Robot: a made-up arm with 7 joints. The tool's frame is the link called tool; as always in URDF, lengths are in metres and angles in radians.
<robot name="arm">
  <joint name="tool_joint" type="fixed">
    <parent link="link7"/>
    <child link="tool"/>
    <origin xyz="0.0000 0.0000 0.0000" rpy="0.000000 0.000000 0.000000"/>
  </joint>
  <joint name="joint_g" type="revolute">
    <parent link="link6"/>
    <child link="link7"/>
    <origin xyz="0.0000 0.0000 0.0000" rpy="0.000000 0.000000 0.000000"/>
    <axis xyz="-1 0 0"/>
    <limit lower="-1.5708" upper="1.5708" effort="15" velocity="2.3"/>
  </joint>
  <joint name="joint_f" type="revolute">
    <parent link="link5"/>
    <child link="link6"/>
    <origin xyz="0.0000 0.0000 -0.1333" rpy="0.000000 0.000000 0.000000"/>
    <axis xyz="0 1 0"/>
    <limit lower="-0.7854" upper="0.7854" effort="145" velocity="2.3"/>
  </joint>
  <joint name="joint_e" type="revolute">
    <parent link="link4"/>
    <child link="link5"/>
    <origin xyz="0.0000 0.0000 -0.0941" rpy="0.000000 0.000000 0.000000"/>
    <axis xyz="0 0 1"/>
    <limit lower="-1.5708" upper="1.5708" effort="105" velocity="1.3"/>
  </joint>
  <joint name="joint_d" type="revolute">
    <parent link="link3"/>
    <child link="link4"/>
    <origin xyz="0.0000 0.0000 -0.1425" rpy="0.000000 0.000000 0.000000"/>
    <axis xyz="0 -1 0"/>
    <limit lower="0.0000" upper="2.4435" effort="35" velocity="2.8"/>
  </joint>
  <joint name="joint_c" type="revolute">
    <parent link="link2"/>
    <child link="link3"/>
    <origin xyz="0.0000 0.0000 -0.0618" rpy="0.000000 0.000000 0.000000"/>
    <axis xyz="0 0 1"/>
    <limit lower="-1.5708" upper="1.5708" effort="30" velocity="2.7"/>
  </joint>
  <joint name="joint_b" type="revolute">
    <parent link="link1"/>
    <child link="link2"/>
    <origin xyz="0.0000 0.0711 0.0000" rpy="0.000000 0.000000 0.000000"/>
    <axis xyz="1 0 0"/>
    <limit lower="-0.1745" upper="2.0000" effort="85" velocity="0.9"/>
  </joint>
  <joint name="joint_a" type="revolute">
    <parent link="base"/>
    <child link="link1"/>
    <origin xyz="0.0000 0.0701 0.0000" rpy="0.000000 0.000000 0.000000"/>
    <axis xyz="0 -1 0"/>
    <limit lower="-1.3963" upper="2.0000" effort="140" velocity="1.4"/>
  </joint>
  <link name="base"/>
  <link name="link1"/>
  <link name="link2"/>
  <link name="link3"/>
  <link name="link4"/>
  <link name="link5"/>
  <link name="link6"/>
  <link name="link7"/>
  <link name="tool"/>
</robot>
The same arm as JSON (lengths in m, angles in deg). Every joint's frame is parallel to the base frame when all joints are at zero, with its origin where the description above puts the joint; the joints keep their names.
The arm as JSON. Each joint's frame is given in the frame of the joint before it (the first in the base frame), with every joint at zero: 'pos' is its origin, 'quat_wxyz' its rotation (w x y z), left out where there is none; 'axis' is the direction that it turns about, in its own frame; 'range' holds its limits. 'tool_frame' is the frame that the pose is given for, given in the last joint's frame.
{"length_unit": "m", "angle_unit": "deg", "joints": [{"joint": "joint_a", "pos": [0.0, 0.0701, 0.0], "axis": "-y", "range": [-80.0, 114.59]}, {"joint": "joint_b", "pos": [0.0, 0.0711, 0.0], "axis": "+x", "range": [-10.0, 114.59]}, {"joint": "joint_c", "pos": [0.0, 0.0, -0.0618], "axis": "+z", "range": [-90.0, 90.0]}, {"joint": "joint_d", "pos": [0.0, 0.0, -0.1425], "axis": "-y", "range": [0.0, 140.0]}, {"joint": "joint_e", "pos": [0.0, 0.0, -0.0941], "axis": "+z", "range": [-90.0, 90.0]}, {"joint": "joint_f", "pos": [0.0, 0.0, -0.1333], "axis": "+y", "range": [-45.0, 45.0]}, {"joint": "joint_g", "pos": [0.0, 0.0, 0.0], "axis": "-x", "range": [-90.0, 90.0]}], "tool_frame": {"pos": [0.0, 0.0, 0.0]}}
